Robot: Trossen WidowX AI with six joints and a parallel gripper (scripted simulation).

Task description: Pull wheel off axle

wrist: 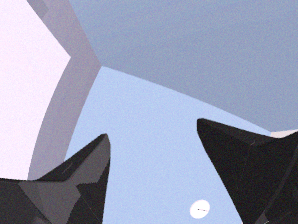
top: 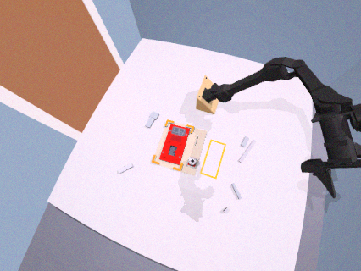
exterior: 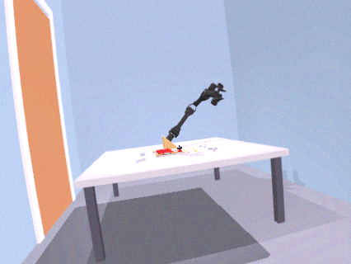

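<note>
My gripper tip is 4 cm past the wheel, 41 cm to the left of it and 38 cm above it.
</note>
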